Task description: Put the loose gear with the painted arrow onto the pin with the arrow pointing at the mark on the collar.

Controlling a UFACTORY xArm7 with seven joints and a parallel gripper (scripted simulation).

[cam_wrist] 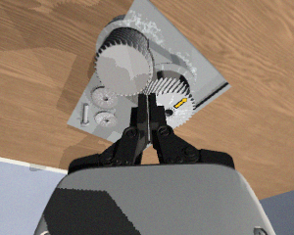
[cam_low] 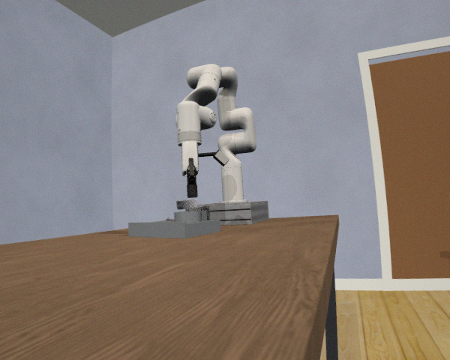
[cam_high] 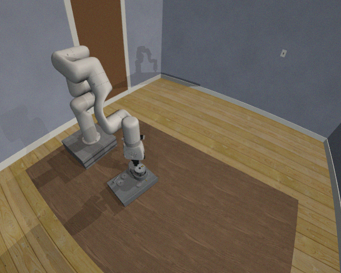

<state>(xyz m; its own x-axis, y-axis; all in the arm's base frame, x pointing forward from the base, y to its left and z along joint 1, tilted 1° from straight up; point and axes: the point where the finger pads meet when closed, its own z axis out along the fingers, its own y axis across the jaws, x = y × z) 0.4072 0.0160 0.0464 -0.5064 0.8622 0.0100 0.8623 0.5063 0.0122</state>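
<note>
Now: the gear 30 mm ahead of my hand, 10 mm to the right of it and 40 mm below it. Round my hand: short peg (60 mm behind, 130 mm to the right, 90 mm below).
</note>
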